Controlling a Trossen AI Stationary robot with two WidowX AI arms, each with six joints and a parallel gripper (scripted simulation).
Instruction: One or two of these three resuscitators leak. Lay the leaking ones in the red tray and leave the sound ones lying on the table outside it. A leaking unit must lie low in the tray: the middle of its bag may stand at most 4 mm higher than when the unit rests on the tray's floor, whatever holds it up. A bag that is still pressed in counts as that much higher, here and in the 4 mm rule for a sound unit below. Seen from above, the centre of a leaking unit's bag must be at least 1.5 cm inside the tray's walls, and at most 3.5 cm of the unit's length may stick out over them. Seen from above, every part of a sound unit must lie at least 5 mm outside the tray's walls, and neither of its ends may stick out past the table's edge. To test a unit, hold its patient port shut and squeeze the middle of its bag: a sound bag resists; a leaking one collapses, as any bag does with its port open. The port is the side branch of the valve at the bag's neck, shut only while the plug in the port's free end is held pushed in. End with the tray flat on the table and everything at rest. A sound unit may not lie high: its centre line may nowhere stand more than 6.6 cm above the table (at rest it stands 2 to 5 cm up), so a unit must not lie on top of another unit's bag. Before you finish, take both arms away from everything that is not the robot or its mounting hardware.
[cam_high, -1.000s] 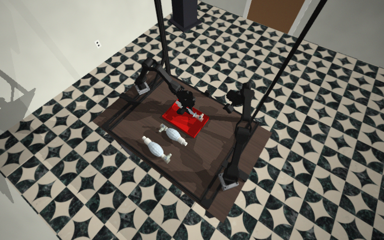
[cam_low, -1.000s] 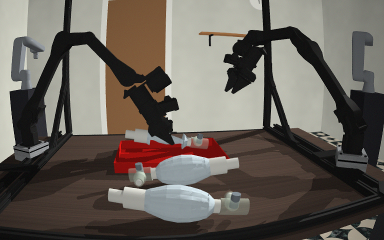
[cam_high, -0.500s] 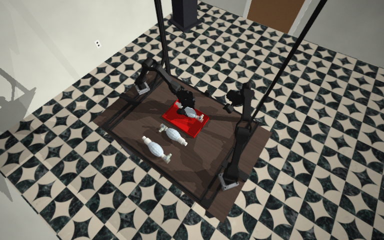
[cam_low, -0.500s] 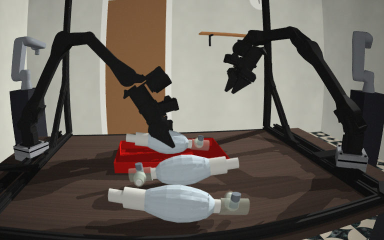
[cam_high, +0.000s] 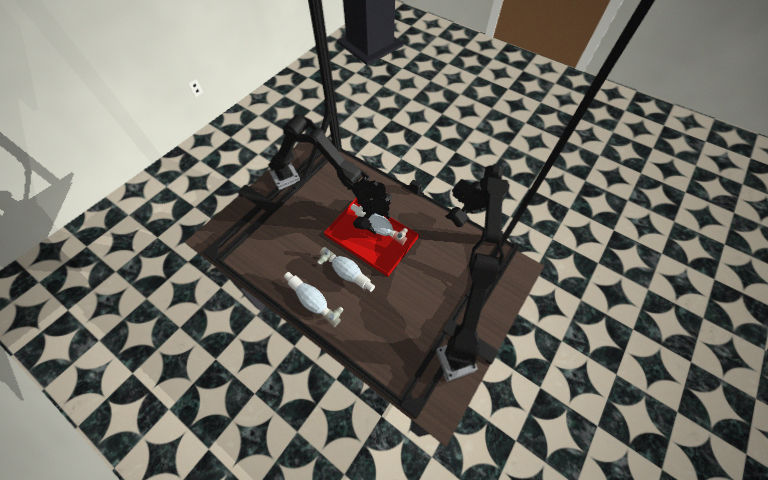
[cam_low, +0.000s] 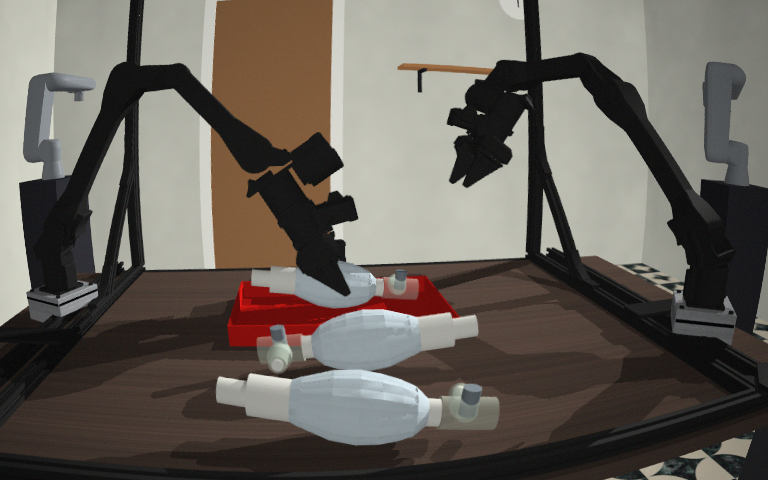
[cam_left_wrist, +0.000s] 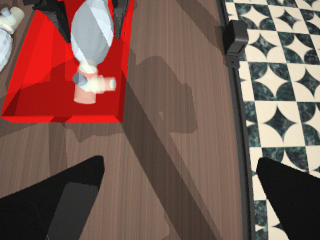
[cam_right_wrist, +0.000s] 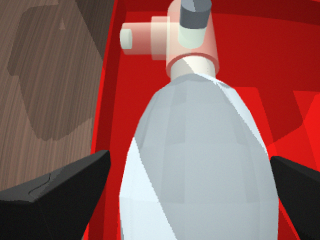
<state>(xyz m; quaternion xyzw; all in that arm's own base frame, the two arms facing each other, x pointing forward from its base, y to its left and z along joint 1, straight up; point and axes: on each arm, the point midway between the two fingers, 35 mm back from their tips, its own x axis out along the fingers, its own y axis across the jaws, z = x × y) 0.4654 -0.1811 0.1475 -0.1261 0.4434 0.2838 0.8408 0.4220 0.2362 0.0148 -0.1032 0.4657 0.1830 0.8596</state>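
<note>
The red tray is 5 cm below my right hand, 5 cm ahead of it and 1 cm to the left of it.
</note>
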